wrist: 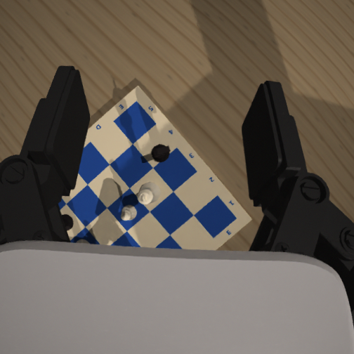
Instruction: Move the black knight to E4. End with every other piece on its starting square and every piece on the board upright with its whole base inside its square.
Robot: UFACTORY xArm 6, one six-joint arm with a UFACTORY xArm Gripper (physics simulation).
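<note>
The black knight (161,153) stands apart from the fingers, upright as far as this steep view shows, on the light E4 square beside the "4" label. Its head hides most of its base, so the exact base edges cannot be told. The chessboard (240,218) lies turned on the table, with its E5 corner at the top. My gripper (168,95) is open and empty, high above the board, one finger on each side of the knight in the view.
A tall white piece (146,194) stands on D3 and a smaller white piece (128,213) on C3. A dark piece (66,222) shows beside the left finger. The grey housing hides the lower board. Wooden table (310,60) surrounds the board.
</note>
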